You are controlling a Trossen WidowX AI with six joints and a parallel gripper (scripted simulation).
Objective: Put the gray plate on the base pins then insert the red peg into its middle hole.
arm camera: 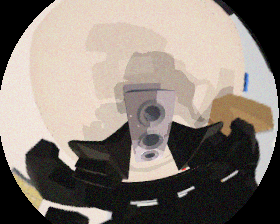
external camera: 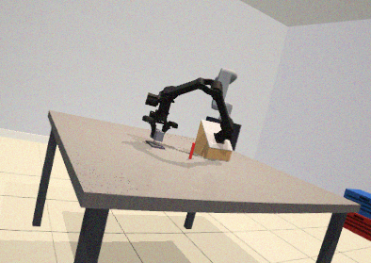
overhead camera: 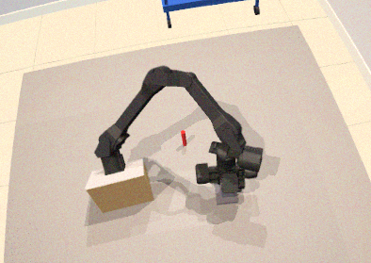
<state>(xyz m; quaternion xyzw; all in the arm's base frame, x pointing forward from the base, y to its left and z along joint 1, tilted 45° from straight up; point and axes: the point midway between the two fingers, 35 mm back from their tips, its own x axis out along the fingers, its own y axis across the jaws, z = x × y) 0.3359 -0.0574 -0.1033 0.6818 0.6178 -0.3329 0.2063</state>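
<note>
Now: the red peg 210 mm to the left of my gripper tip and 90 mm behind it. From my gripper tip the other things lie so: gray plate 30 mm above.
</note>
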